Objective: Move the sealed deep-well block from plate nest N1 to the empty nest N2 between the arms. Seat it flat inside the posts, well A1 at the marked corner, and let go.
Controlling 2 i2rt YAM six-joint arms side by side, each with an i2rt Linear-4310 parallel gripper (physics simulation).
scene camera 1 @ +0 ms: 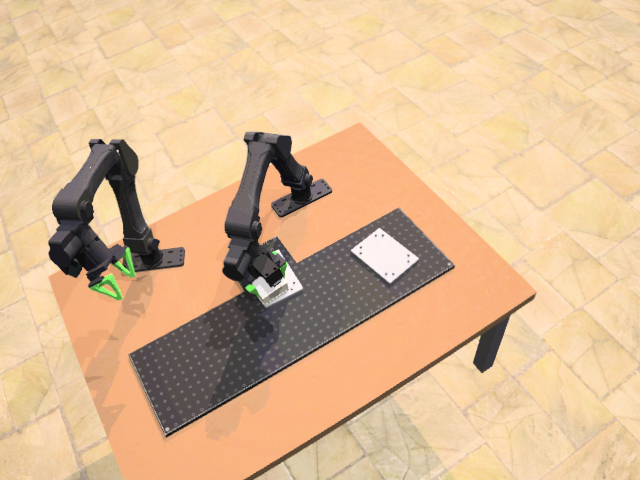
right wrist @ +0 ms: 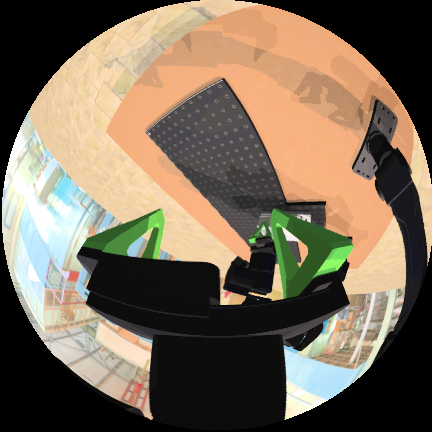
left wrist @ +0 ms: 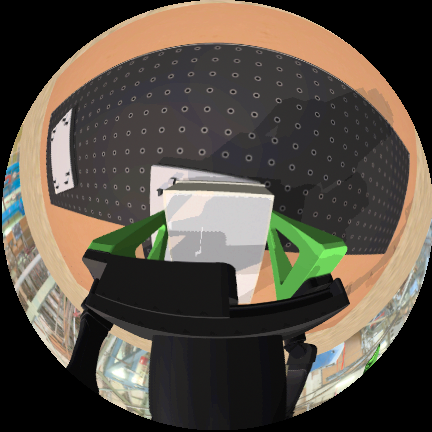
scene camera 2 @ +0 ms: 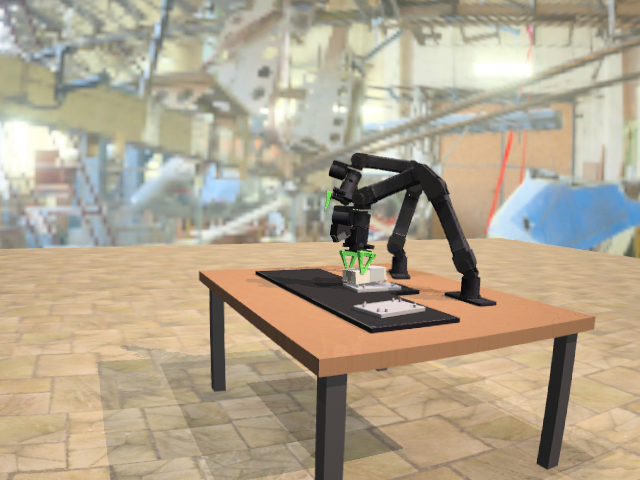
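Pixels of known places: left gripper, fingertip midpoint: (right wrist: pixel 268 229) (left wrist: pixel 216 214) (scene camera 2: pixel 354 273); right gripper, fingertip midpoint: (scene camera 1: pixel 127 288) (right wrist: pixel 217 214); left arm's base, origin of the base link: (scene camera 1: pixel 302 198) (scene camera 2: pixel 469 300); right arm's base, origin of the base link: (scene camera 1: pixel 153 261) (right wrist: pixel 375 142) (scene camera 2: pixel 399 275).
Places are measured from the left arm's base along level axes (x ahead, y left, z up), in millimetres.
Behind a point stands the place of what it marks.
The sealed deep-well block (scene camera 1: pixel 272 297) @(y -267, x 317, z 47 mm) (scene camera 2: pixel 364 275) @(y -217, x 277, z 61 mm) (left wrist: pixel 216 200) @(y -255, x 310, z 74 mm) is pale with a smooth top. My left gripper (scene camera 1: pixel 267 279) @(y -256, x 294, z 62 mm) (scene camera 2: pixel 355 270) @(y -256, x 294, z 62 mm) (left wrist: pixel 216 214) @(y -256, x 294, z 62 mm) is shut on its sides, from above. The block is over the white nest N2 (scene camera 1: pixel 295 285) @(y -188, x 303, z 24 mm) (scene camera 2: pixel 385 287) @(y -175, x 219, z 25 mm) (left wrist: pixel 157 180) @(y -184, x 306, z 25 mm), slightly turned relative to it in the left wrist view. The block hides most of the nest; contact and seating cannot be told, nor can well A1. Nest N1 (scene camera 1: pixel 385 254) @(y 86, x 355, z 25 mm) (scene camera 2: pixel 388 308) @(y 104, x 370, z 25 mm) (left wrist: pixel 62 150) @(y 58, x 358, z 25 mm) bears no block. My right gripper (scene camera 1: pixel 127 287) @(y -599, x 210, z 237 mm) (right wrist: pixel 217 214) @(y -599, x 210, z 237 mm) is open, raised away from the nests.
The black perforated board (scene camera 1: pixel 320 310) @(y -168, x 408, z 13 mm) (scene camera 2: pixel 310 289) @(y -272, x 447, z 13 mm) (left wrist: pixel 200 115) @(y -222, x 382, z 13 mm) (right wrist: pixel 210 125) @(y -608, x 319, z 13 mm) lies under both nests on the orange table (scene camera 1: pixel 413 330) @(y 15, x 596, z 0 mm) (scene camera 2: pixel 289 330) @(y 147, x 672, z 0 mm). The right arm stands at the left in scene camera 1, beside the left arm.
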